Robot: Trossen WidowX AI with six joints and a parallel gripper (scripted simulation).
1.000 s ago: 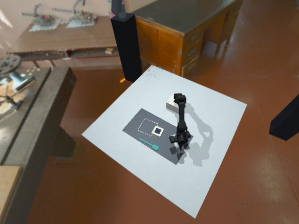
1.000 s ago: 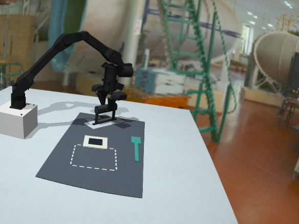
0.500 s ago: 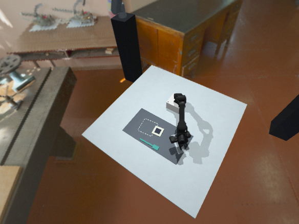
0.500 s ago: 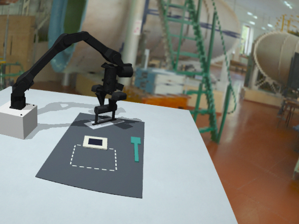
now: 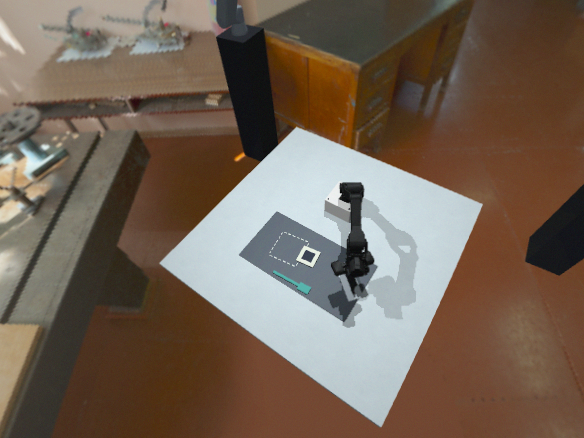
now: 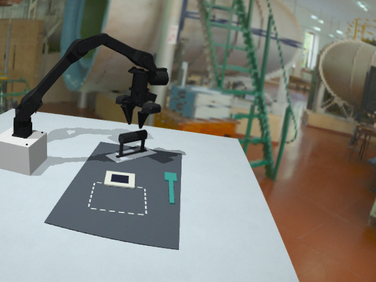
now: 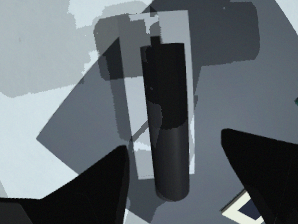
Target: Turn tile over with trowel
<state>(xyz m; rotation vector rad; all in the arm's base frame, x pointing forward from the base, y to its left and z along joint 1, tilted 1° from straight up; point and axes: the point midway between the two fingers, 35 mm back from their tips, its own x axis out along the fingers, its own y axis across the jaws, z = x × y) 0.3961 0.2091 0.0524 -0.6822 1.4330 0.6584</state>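
Now: gripper tip 20 mm past the black-handled float, 20 mm to the left of it and 70 mm above it. Also, from my gripper tip: dark mat: 240 mm to the right, 130 mm below; teal trowel: 140 mm ahead, 230 mm to the right, 110 mm below; tile: 20 mm behind, 240 mm to the right, 110 mm below.
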